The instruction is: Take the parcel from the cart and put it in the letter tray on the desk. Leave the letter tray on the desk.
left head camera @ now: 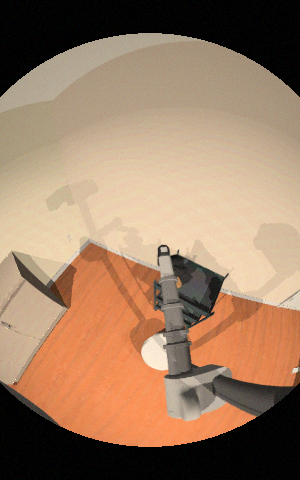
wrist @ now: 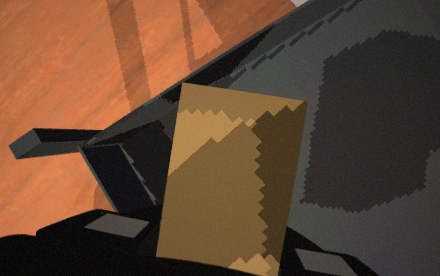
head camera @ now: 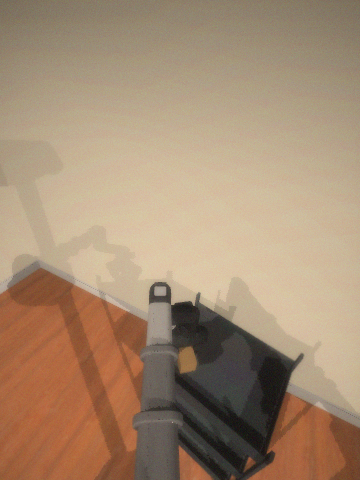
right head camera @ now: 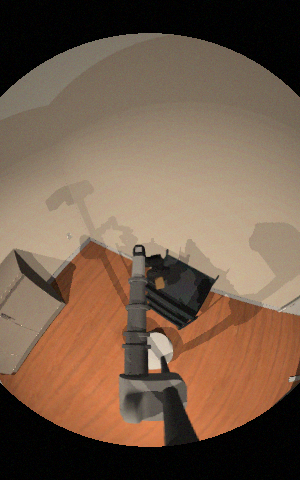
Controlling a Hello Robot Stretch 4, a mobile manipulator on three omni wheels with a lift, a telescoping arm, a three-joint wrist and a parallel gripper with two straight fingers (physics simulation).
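Where they show: gripper, fingertip midpoint: [wrist: 222,229] [head camera: 183,355] [right head camera: 158,281]; robot's base at its link origin: [left head camera: 161,350] [right head camera: 152,349].
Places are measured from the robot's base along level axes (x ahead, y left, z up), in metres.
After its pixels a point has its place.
The parcel [head camera: 187,360] {x 0.448, y -0.092, z 0.790 m} [left head camera: 178,282] {x 0.447, y -0.106, z 0.790 m} [right head camera: 159,283] {x 0.446, y -0.094, z 0.790 m} [wrist: 230,175] {x 0.529, y -0.080, z 0.790 m} is a small tan box. My gripper [wrist: 222,229] {x 0.488, y -0.087, z 0.738 m} is shut on it, with a dark finger at each side of the parcel in the wrist view. The parcel is held above the cart [head camera: 227,367] {x 0.491, y -0.264, z 0.634 m} [left head camera: 204,286] {x 0.455, y -0.342, z 0.635 m} [right head camera: 186,286] {x 0.476, y -0.296, z 0.635 m} [wrist: 370,125] {x 0.595, y -0.195, z 0.635 m}, a dark unit with a flat top and raised corner posts. A gap between them shows in the wrist view. The parcel's lower end is partly hidden at the gripper. The desk and the letter tray do not show in these views.
My telescoping arm [head camera: 159,390] {x 0.263, y -0.001, z 1.073 m} [left head camera: 173,320] {x 0.168, y 0.004, z 1.076 m} [right head camera: 136,320] {x 0.171, y -0.004, z 1.076 m} extends beside the cart and hides part of it in the left head view. A pale wall stands right behind the cart. A beige cabinet [left head camera: 32,320] {x 0.123, y 1.346, z 0.422 m} [right head camera: 27,320] {x 0.021, y 1.406, z 0.402 m} stands at the left. A white round shape [left head camera: 154,351] {x 0.004, y 0.077, z 0.187 m} [right head camera: 161,350] {x -0.002, y -0.094, z 0.187 m} is near the arm.
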